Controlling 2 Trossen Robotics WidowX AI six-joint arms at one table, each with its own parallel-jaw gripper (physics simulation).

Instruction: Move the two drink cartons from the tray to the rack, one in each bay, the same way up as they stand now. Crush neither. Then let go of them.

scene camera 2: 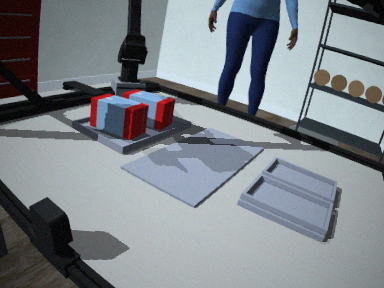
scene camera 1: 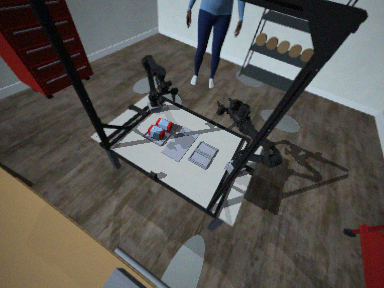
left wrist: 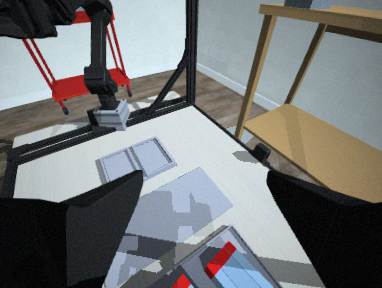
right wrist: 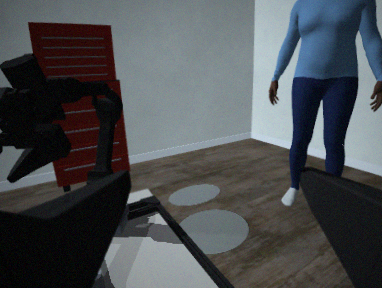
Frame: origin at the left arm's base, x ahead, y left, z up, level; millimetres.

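Where they show: left gripper, fingertip midpoint: [scene camera 1: 168,104] [left wrist: 205,176]; right gripper, fingertip midpoint: [scene camera 1: 223,99] [right wrist: 214,177]; left arm's base, link origin: [scene camera 2: 128,80] [scene camera 1: 154,104]; right arm's base, link origin: [left wrist: 110,105].
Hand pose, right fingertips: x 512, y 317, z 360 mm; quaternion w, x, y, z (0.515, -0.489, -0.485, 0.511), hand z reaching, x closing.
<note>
Things, the pixels of their top centre, and the offset from my right fingertips. "pt": a spot on its surface instead.
- grey tray, top centre: [scene camera 2: 134,121] [scene camera 1: 161,130] dx -220, dy -363, dz -400 mm
- front carton, surface spot: [scene camera 2: 112,117] pt dx -169, dy -431, dz -371 mm
- grey rack, top centre: [scene camera 2: 297,186] [left wrist: 136,160] [scene camera 1: 203,153] dx +127, dy -144, dz -396 mm
- small black block, surface spot: [scene camera 2: 50,227] pt dx +176, dy -565, dz -367 mm
Two drink cartons, light blue with red ends, rest side by side with a gap in the grey tray [scene camera 1: 161,142] [scene camera 2: 125,148]. The front carton [scene camera 1: 156,132] [scene camera 2: 112,117] and the back carton [scene camera 1: 164,124] [scene camera 2: 147,106] both lie lengthwise. In the left wrist view parts of the cartons show at the bottom edge. The grey rack [scene camera 1: 203,155] [scene camera 2: 280,219] [left wrist: 134,156] has two empty bays. My left gripper [left wrist: 205,176] is open and empty above the table, near the tray's side. My right gripper [right wrist: 214,177] is open and empty, raised beyond the table's back edge, away from the cartons.
A thin flat grey plate [scene camera 1: 175,148] [scene camera 2: 190,191] [left wrist: 210,200] lies between tray and rack. Black frame bars border the table, with uprights at its corners. A small black block [scene camera 2: 50,227] [left wrist: 261,151] sits on the front bar. A person [scene camera 1: 214,35] [scene camera 2: 252,45] stands behind the table.
</note>
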